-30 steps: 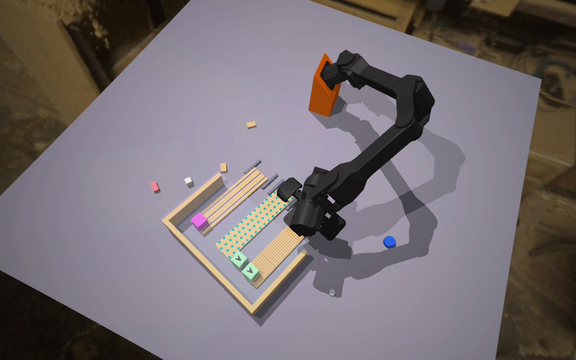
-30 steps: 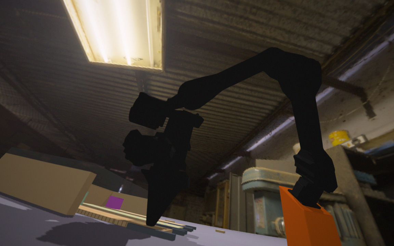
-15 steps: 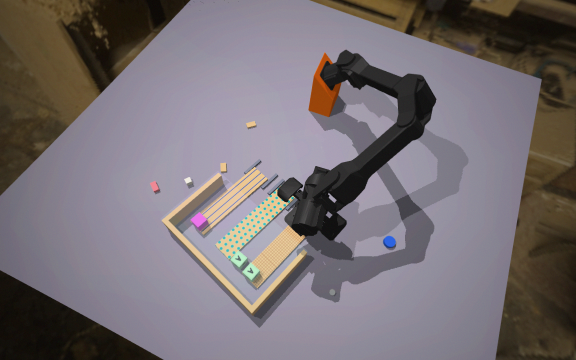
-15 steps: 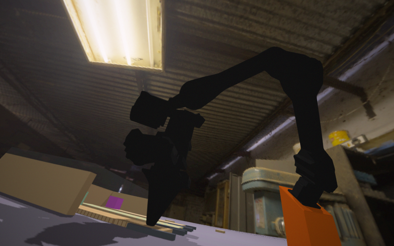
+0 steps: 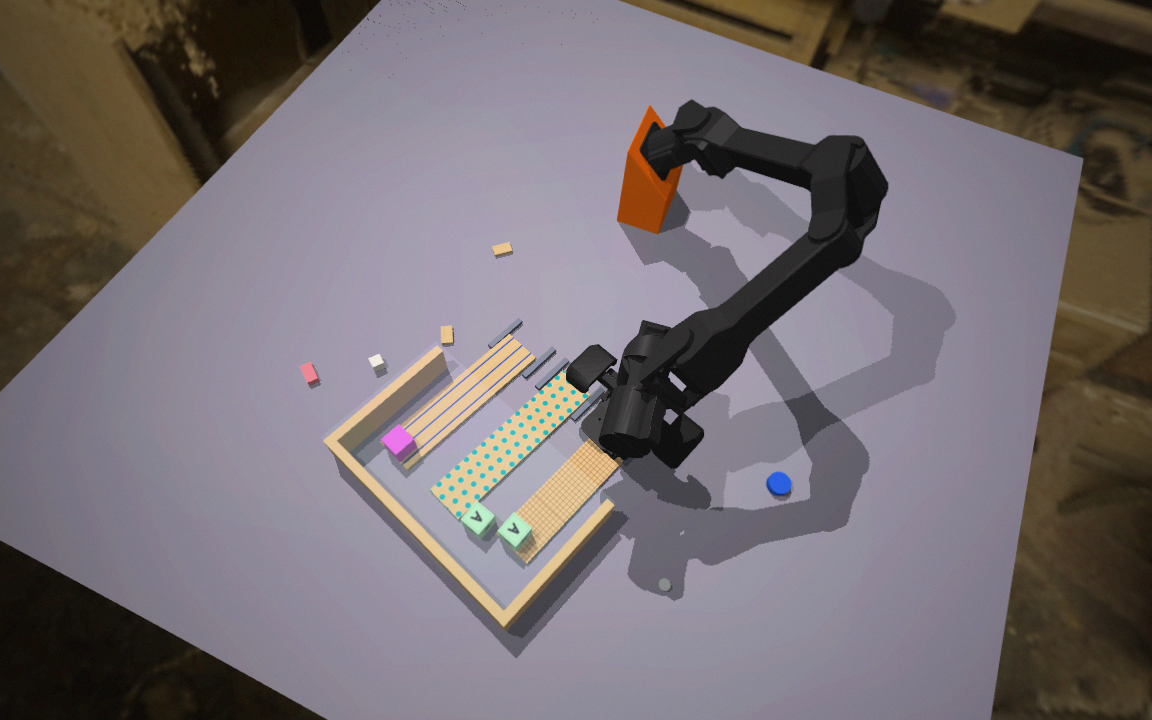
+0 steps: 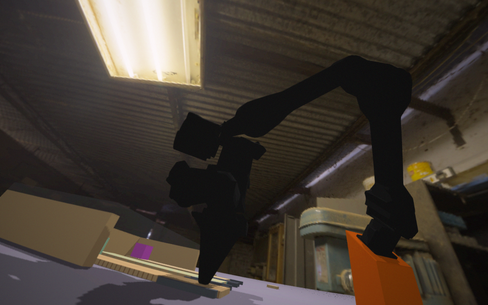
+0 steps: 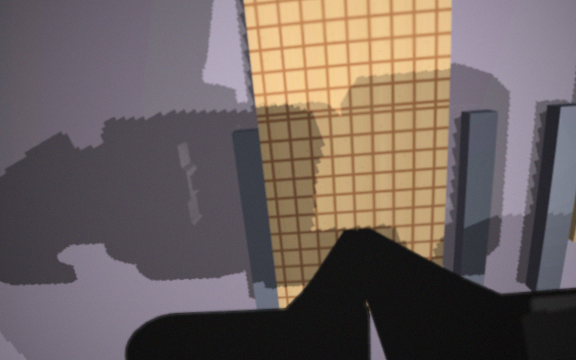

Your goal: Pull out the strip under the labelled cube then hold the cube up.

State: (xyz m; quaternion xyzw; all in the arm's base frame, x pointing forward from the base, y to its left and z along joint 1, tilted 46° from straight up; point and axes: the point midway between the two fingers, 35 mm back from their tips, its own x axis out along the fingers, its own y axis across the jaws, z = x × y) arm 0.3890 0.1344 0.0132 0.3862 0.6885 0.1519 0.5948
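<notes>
Now: gripper tip 90 mm short of the grid strip and 30 mm to the left of it. Round my gripper tip: white block: 40 mm ahead, 360 mm to the right; tan block: 40 mm behind, 290 mm to the right; blue disc: 10 mm behind, 220 mm to the left.
</notes>
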